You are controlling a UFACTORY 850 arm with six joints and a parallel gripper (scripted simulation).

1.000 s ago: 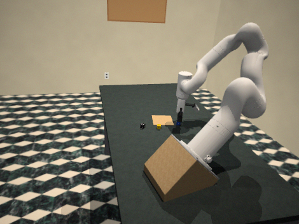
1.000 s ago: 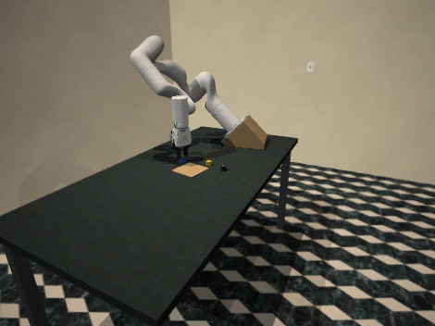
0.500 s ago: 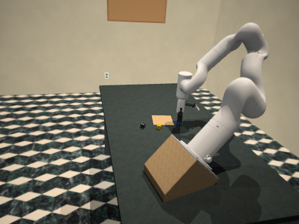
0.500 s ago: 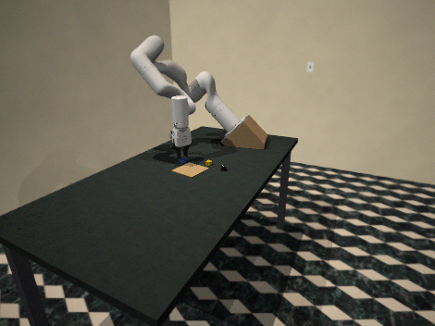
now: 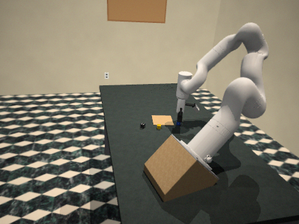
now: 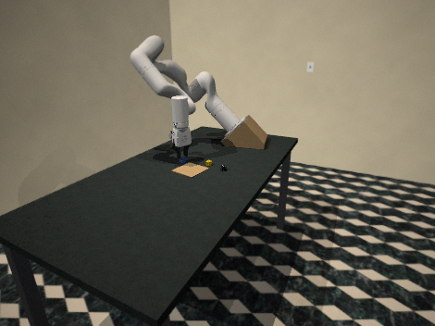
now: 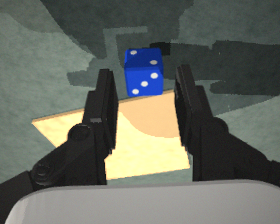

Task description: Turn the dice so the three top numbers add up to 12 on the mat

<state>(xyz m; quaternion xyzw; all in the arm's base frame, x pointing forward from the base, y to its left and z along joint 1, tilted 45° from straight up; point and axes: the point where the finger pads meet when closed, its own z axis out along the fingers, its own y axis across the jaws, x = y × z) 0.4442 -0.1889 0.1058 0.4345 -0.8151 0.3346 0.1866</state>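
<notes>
Now: hand 4 cm above the blue die. Also, from my hand: tan mat (9 cm ahead, 8 cm to the left, 5 cm below); black die (5 cm ahead, 25 cm to the left, 4 cm below); yellow die (16 cm to the left, 4 cm below).
</notes>
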